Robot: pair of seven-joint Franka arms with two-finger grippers.
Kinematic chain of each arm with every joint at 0, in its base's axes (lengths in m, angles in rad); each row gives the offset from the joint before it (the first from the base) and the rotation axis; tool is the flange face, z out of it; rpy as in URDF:
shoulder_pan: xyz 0 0 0.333 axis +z
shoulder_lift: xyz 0 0 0 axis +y
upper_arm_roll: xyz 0 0 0.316 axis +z
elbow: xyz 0.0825 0 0 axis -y
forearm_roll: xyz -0.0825 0 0.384 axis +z
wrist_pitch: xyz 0 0 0 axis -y
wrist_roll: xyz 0.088 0 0 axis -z
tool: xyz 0 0 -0.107 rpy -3.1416 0 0
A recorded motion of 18 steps. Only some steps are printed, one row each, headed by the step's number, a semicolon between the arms.
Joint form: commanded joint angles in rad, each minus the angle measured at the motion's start. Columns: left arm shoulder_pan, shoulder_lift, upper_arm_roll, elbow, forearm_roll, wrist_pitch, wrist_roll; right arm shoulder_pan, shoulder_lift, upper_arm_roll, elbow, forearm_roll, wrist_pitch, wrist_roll.
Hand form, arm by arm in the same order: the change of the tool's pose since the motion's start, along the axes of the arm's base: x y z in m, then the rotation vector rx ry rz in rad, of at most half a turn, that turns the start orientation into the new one. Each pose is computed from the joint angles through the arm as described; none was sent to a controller.
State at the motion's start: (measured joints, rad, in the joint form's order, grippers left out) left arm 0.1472 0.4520 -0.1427 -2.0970 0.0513 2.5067 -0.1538; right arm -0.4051 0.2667 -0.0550 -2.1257 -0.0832 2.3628 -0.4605
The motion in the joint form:
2: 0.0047 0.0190 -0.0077 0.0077 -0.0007 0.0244 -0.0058; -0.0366 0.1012 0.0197 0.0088 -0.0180 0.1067 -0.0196
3: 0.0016 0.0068 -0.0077 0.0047 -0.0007 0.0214 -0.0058; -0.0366 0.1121 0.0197 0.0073 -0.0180 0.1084 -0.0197
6: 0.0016 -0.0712 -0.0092 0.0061 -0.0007 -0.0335 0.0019; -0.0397 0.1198 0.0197 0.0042 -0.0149 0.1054 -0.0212
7: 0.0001 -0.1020 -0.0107 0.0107 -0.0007 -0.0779 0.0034; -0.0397 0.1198 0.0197 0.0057 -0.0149 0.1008 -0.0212
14: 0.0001 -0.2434 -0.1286 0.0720 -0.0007 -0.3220 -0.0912; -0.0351 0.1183 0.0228 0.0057 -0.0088 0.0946 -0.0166
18: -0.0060 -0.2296 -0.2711 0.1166 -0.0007 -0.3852 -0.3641; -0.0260 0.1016 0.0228 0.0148 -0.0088 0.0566 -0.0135
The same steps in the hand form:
2: 0.0031 -0.0019 -0.0057 -0.0069 -0.0135 0.0056; 0.0025 -0.0109 -0.0456 -0.0071 -0.0098 0.0233
3: 0.0033 -0.0035 -0.0001 -0.0051 -0.0196 0.0021; 0.0012 -0.0103 -0.0523 -0.0023 -0.0002 0.0235
6: 0.0066 -0.0030 0.0408 0.0074 -0.0436 -0.0088; -0.0017 -0.0109 -0.0581 0.0054 0.0114 0.0192
7: 0.0060 -0.0042 0.0566 0.0128 -0.0344 -0.0140; -0.0017 -0.0110 -0.0579 0.0066 0.0143 0.0189
14: -0.0007 -0.0684 0.1461 0.0218 0.0045 -0.0344; -0.0002 -0.0069 -0.0576 0.0123 0.0161 0.0165
18: -0.0108 -0.1507 0.1586 0.0098 0.0379 0.0935; 0.0027 -0.0030 -0.0477 0.0154 0.0278 0.0200

